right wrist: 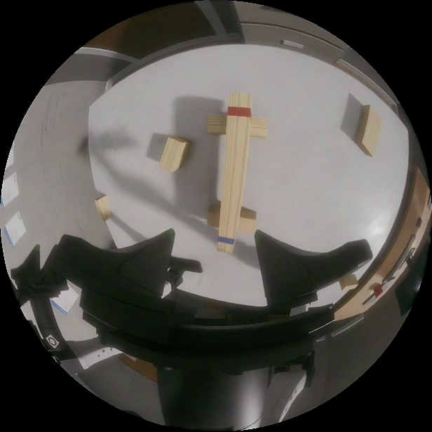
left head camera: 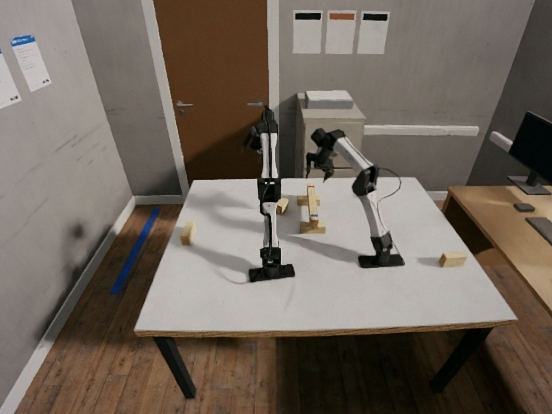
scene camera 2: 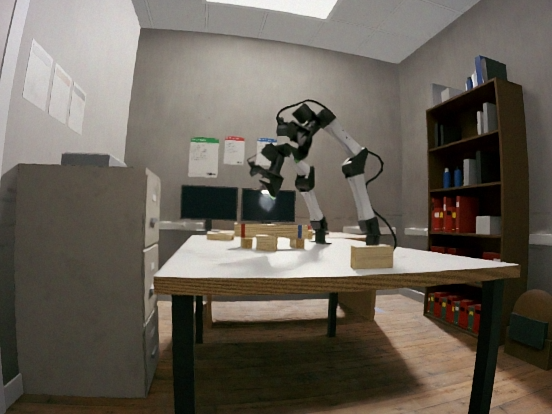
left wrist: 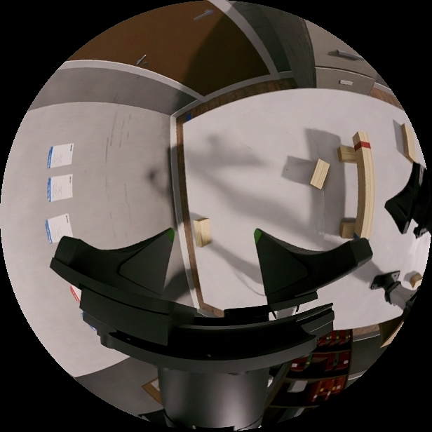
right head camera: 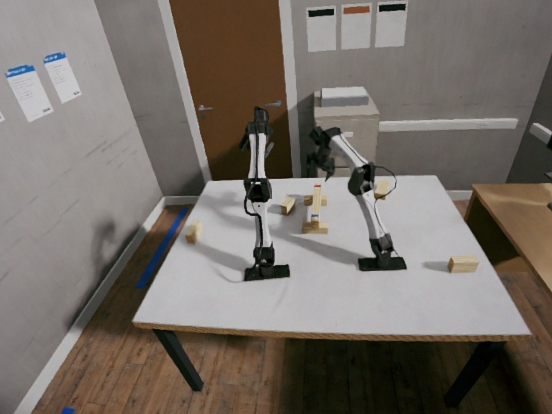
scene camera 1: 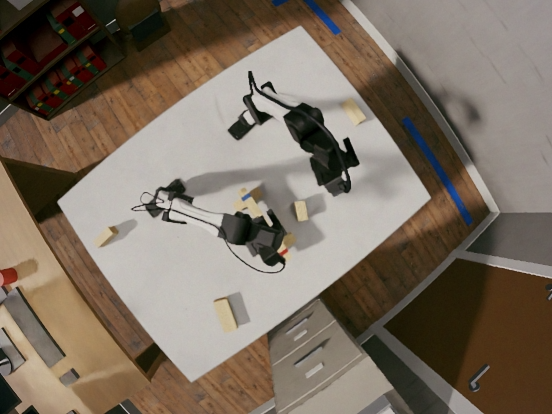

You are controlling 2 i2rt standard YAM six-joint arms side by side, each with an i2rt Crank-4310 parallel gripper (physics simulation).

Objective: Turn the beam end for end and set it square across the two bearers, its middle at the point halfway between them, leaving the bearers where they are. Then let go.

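Pixels of known places: left gripper, fingertip midpoint: (left head camera: pixel 250 157) (scene camera 2: pixel 297 154) (right head camera: pixel 249 157); right gripper, fingertip midpoint: (left head camera: pixel 314 180) (scene camera 2: pixel 274 196) (right head camera: pixel 316 179) (scene camera 1: pixel 263 224); left arm's base, link origin: (left head camera: pixel 271 273) (right head camera: pixel 267 273) (scene camera 1: pixel 248 121); right arm's base, link origin: (left head camera: pixel 380 261) (scene camera 2: pixel 320 242) (right head camera: pixel 381 264).
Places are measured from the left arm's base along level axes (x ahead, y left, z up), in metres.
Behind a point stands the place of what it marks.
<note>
The beam (left head camera: pixel 312 202) {x 0.353, y -0.271, z 0.107 m} (right head camera: pixel 316 201) {x 0.360, y -0.275, z 0.107 m} (scene camera 2: pixel 272 230) {x 0.375, y -0.258, z 0.080 m} (left wrist: pixel 365 185) (right wrist: pixel 235 170), light wood, lies across two bearers, its red-banded end toward the cabinet side and its blue-banded end toward the arm bases. One bearer (right head camera: pixel 309 229) {x 0.235, y -0.220, z 0.030 m} (left wrist: pixel 347 229) (right wrist: pixel 247 221) is under the blue half; the other bearer (right head camera: pixel 308 200) {x 0.476, y -0.246, z 0.038 m} (left wrist: pixel 346 154) (right wrist: pixel 260 127) is under the red half. The beam looks roughly square to them in the right wrist view. My right gripper (left head camera: pixel 318 176) {x 0.362, y -0.277, z 0.238 m} (right wrist: pixel 214 231) is open and empty, raised above the beam and apart from it. My left gripper (left wrist: pixel 213 230) is open and empty, high over the table.
A loose block (right head camera: pixel 287 205) {x 0.418, y -0.124, z 0.059 m} (left wrist: pixel 320 174) (right wrist: pixel 174 154) stands beside the beam. Other blocks lie near the table's left edge (left head camera: pixel 188 233) {x 0.267, y 0.372, z 0.059 m}, the right edge (left head camera: pixel 453 259) {x -0.113, y -0.812, z 0.051 m} and the back right (right head camera: pixel 382 190) {x 0.500, y -0.677, z 0.038 m} (scene camera 1: pixel 225 314) {x 0.531, y -0.681, z 0.038 m}. A filing cabinet (scene camera 2: pixel 82 280) stands behind the table.
</note>
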